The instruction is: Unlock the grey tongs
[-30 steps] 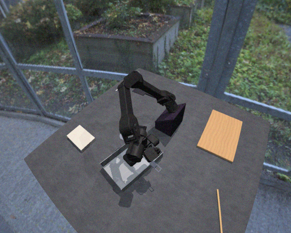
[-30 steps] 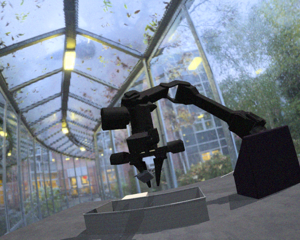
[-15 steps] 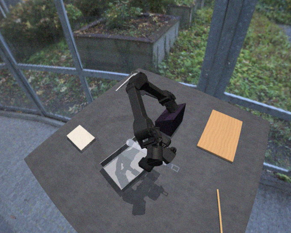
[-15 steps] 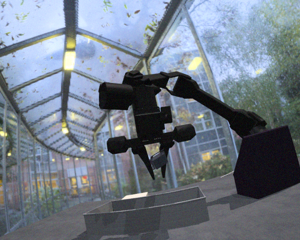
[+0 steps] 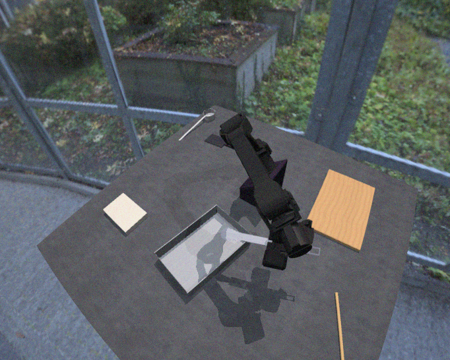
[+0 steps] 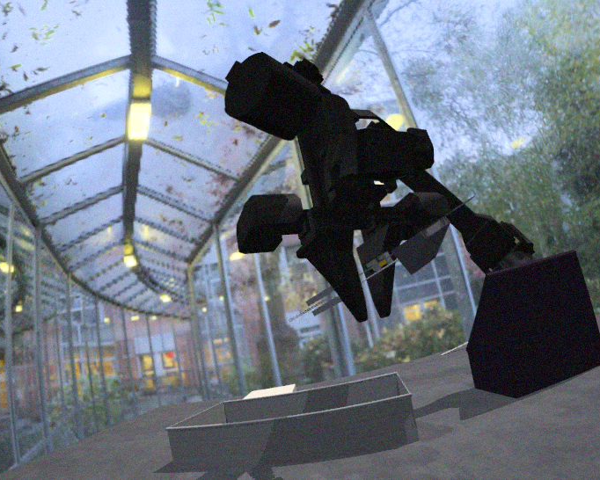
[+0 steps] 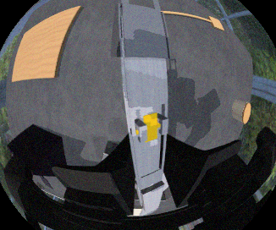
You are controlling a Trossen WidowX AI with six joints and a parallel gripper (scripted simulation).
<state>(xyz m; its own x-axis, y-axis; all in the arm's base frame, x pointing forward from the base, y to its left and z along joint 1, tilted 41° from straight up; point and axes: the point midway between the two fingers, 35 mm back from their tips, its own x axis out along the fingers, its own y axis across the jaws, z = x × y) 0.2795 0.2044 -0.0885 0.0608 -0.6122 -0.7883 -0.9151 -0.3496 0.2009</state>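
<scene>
Right now my gripper tip is 420 mm past the wooden board, 110 mm to the right of it and 140 mm above it. From my gripper tip the other things lie so: grey roasting tin: 100 mm ahead, 230 mm to the right, 120 mm below; then cream block: 210 mm ahead, 610 mm to the right, 130 mm below; then yellow lock piece: 10 mm behind, 20 mm to the left, 40 mm above.
</scene>
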